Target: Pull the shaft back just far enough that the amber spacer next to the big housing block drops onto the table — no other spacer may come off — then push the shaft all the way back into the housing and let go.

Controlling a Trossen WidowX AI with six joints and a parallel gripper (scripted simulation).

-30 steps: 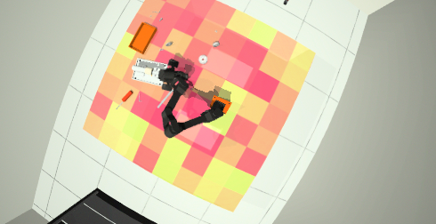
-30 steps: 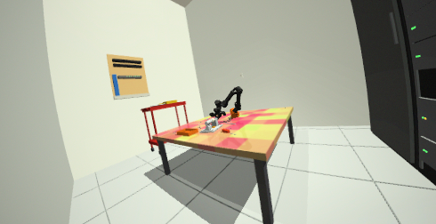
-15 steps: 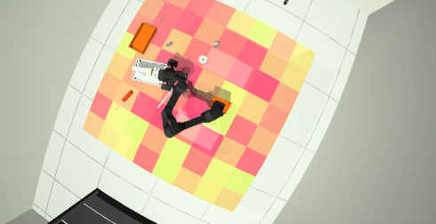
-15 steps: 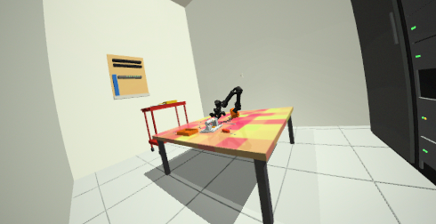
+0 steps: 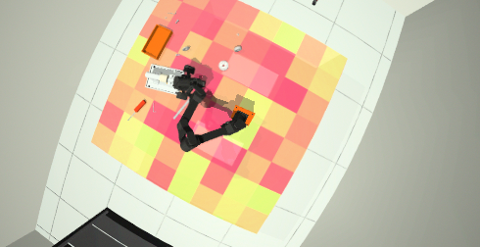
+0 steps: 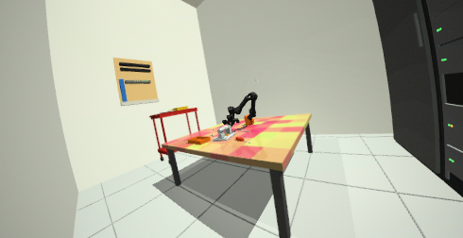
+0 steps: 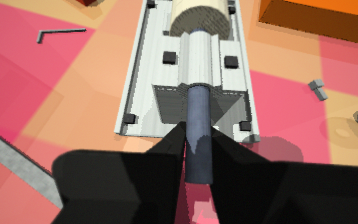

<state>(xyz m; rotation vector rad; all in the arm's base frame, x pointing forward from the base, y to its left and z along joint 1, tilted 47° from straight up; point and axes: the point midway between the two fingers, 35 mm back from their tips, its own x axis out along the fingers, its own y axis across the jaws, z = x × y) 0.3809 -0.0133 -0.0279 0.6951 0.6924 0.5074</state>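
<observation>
Now: the dark blue-grey shaft 6 cm ahead of my gripper tip, 1 cm to the left of it and 3 cm above it. Also, from my gripper tip: amber spacer 8 cm ahead, 2 cm to the left, 4 cm below; then cream spacer 7 cm ahead, 1 cm to the left, 3 cm above; then grey flat bar 7 cm behind, 14 cm to the left, 5 cm below.
</observation>
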